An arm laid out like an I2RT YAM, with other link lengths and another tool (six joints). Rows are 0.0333 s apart.
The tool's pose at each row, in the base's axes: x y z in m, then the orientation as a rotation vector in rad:
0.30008 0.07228 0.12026 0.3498 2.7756 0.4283
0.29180 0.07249 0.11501 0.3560 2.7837 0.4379
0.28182 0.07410 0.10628 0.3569 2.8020 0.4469
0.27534 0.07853 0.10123 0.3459 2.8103 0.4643
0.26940 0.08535 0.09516 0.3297 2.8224 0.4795
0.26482 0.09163 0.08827 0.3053 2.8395 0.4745
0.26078 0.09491 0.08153 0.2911 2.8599 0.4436
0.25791 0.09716 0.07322 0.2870 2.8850 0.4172
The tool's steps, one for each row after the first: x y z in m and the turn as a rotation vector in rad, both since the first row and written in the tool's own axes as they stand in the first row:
0.00908 -0.00310 0.00202 -0.0038 0.0100 0.0059
0.02104 -0.00637 0.00699 -0.0057 0.0296 0.0085
0.02960 -0.00516 0.01050 -0.0166 0.0415 0.0036
0.03861 -0.00196 0.01572 -0.0258 0.0566 -0.0049
0.04643 0.00072 0.02201 -0.0217 0.0721 -0.0212
0.05287 0.00078 0.02759 0.0009 0.0851 -0.0336
0.05834 -0.00040 0.03473 0.0227 0.1038 -0.0382

